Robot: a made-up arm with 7 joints. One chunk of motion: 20 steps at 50 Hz.
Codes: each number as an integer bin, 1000 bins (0 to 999) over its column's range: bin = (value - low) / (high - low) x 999, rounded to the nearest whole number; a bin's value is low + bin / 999 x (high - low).
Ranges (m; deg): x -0.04..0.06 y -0.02..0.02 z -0.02..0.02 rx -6..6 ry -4..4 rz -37..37
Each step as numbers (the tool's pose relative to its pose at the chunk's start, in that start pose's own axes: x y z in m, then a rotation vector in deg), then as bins.
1 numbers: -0.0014 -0.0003 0.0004 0.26 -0.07 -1.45
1 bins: 386 492 509 521 491 480
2 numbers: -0.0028 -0.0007 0.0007 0.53 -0.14 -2.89
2 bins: 372 482 517 544 482 460
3 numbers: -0.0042 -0.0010 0.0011 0.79 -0.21 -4.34
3 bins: 358 475 527 565 473 441
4 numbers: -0.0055 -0.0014 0.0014 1.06 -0.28 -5.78
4 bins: 345 465 534 588 465 421
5 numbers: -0.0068 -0.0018 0.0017 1.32 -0.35 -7.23
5 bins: 332 455 542 609 456 402
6 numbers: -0.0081 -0.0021 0.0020 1.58 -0.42 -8.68
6 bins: 319 447 549 631 447 382
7 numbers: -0.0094 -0.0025 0.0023 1.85 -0.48 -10.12
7 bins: 306 437 557 654 440 363
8 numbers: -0.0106 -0.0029 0.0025 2.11 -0.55 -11.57
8 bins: 294 427 562 675 431 343
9 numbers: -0.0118 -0.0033 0.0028 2.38 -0.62 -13.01
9 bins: 282 417 569 698 422 324
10 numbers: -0.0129 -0.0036 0.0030 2.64 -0.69 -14.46
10 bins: 271 410 574 719 413 304
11 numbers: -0.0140 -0.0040 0.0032 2.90 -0.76 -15.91
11 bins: 260 400 579 741 405 285
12 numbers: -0.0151 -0.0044 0.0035 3.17 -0.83 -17.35
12 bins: 249 390 587 763 396 265
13 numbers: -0.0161 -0.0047 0.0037 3.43 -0.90 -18.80
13 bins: 239 382 592 785 387 246
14 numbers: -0.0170 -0.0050 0.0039 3.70 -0.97 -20.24
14 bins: 230 375 597 808 378 226
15 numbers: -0.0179 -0.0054 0.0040 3.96 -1.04 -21.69
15 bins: 221 365 599 829 370 207
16 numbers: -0.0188 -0.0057 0.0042 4.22 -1.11 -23.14
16 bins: 212 357 604 851 361 187
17 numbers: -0.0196 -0.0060 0.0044 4.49 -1.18 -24.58
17 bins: 204 350 609 873 352 168
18 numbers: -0.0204 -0.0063 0.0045 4.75 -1.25 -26.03
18 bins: 196 342 612 895 343 148
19 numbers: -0.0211 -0.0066 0.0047 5.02 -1.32 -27.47
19 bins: 189 335 617 917 335 129
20 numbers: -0.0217 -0.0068 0.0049 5.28 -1.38 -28.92
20 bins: 183 330 622 939 327 109
